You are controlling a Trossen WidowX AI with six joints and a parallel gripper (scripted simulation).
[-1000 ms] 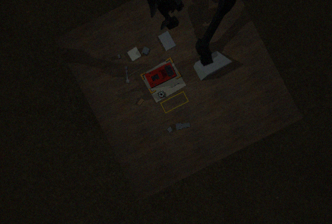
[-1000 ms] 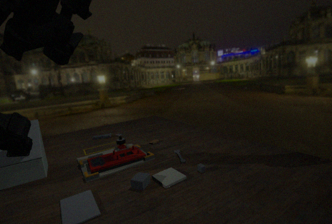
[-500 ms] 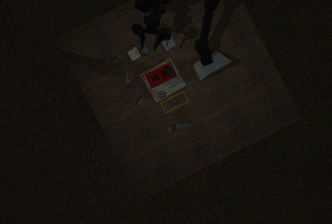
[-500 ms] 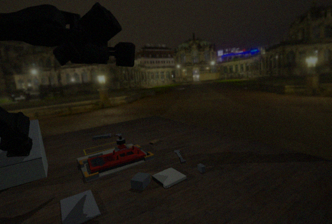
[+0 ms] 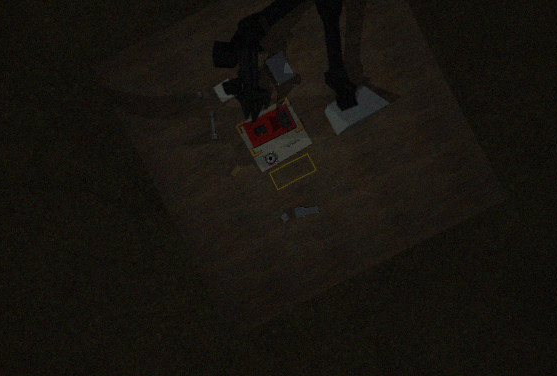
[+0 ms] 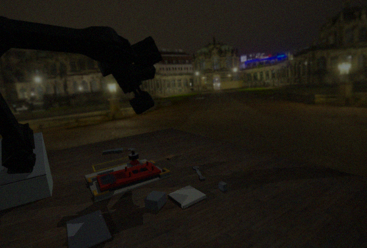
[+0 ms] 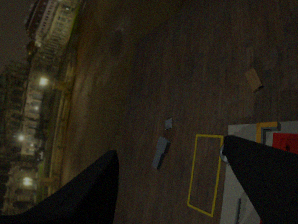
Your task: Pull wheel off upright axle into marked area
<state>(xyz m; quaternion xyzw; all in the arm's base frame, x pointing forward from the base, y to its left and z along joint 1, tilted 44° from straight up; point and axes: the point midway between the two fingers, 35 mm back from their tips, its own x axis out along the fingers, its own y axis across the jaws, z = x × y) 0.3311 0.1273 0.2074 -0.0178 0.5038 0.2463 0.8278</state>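
Now: gripper tip 25 cm above the wheel, 11 cm to the right of it and 2 cm past it. Also, from my gripper tip: axle (25 cm below, 11 cm to the left, 2 cm behind); thin rod (28 cm below, 16 cm ahead, 11 cm to the right); pale flat tile (28 cm below, 23 cm to the right, 6 cm ahead).
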